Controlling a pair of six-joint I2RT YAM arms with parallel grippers.
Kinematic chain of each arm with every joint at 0, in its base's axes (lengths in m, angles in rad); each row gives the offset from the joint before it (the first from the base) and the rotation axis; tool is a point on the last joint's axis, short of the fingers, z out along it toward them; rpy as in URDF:
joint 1: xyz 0 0 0.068 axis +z
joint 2: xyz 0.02 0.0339 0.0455 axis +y
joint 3: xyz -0.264 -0.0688 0 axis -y
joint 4: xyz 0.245 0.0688 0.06 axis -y
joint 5: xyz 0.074 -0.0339 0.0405 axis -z
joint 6: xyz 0.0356 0 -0.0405 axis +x
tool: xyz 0 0 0 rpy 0 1.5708 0
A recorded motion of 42 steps. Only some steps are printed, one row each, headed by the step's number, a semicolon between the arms.
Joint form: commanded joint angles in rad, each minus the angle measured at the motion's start. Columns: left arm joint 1, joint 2, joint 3, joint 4, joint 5, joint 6; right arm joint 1, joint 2, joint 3, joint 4, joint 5, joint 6.
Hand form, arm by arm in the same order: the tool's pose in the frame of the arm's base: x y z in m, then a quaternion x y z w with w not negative. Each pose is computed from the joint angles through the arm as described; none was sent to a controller.
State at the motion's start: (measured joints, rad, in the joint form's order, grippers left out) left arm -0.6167 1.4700 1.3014 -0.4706 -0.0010 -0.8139; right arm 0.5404 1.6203 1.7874 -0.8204 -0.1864 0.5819
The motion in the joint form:
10: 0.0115 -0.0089 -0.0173 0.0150 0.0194 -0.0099; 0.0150 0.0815 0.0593 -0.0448 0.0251 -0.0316
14: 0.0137 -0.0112 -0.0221 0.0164 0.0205 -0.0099; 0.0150 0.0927 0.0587 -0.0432 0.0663 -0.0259
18: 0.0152 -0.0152 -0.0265 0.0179 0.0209 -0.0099; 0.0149 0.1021 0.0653 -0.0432 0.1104 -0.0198
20: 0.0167 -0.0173 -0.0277 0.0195 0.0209 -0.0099; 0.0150 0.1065 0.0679 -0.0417 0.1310 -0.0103
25: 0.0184 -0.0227 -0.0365 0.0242 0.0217 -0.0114; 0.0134 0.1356 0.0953 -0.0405 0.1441 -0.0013
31: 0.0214 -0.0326 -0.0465 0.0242 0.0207 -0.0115; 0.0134 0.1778 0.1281 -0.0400 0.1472 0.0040
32: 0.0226 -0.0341 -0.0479 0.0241 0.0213 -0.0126; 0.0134 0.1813 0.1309 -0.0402 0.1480 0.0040
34: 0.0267 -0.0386 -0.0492 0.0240 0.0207 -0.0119; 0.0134 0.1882 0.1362 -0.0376 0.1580 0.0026
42: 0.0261 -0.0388 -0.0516 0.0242 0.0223 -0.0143; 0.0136 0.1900 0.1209 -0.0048 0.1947 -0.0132
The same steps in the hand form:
10: 0.2720 -0.1890 0.3270 -0.09316 0.88707 -0.30241 0.33612; 0.3116 0.2001 0.3980 -0.03555 0.90789 0.27839 0.31141
14: 0.2719 -0.1881 0.3262 -0.09392 0.88724 -0.30209 0.33576; 0.3153 0.2007 0.3939 -0.02421 0.91139 0.26134 0.31699
18: 0.2714 -0.1871 0.3261 -0.09446 0.88693 -0.30229 0.33624; 0.3184 0.2007 0.3925 -0.01234 0.91299 0.24482 0.32614
20: 0.2713 -0.1865 0.3265 -0.09505 0.88630 -0.30276 0.33731; 0.3199 0.2008 0.3918 -0.00386 0.91337 0.23843 0.32998
25: 0.2706 -0.1853 0.3256 -0.09625 0.88587 -0.30337 0.33755; 0.3270 0.2040 0.3901 0.00365 0.91359 0.23452 0.33218
31: 0.2690 -0.1830 0.3252 -0.09785 0.88572 -0.30252 0.33825; 0.3365 0.2097 0.3849 0.00681 0.91539 0.23205 0.32888
32: 0.2689 -0.1825 0.3252 -0.09874 0.88562 -0.30270 0.33809; 0.3373 0.2101 0.3844 0.00698 0.91558 0.23152 0.32873
34: 0.2688 -0.1808 0.3261 -0.10028 0.88474 -0.30258 0.34004; 0.3391 0.2109 0.3837 0.00834 0.91543 0.22770 0.33178
42: 0.2685 -0.1809 0.3254 -0.10078 0.88513 -0.30305 0.33844; 0.3424 0.2115 0.3808 0.00840 0.91231 0.21473 0.34858

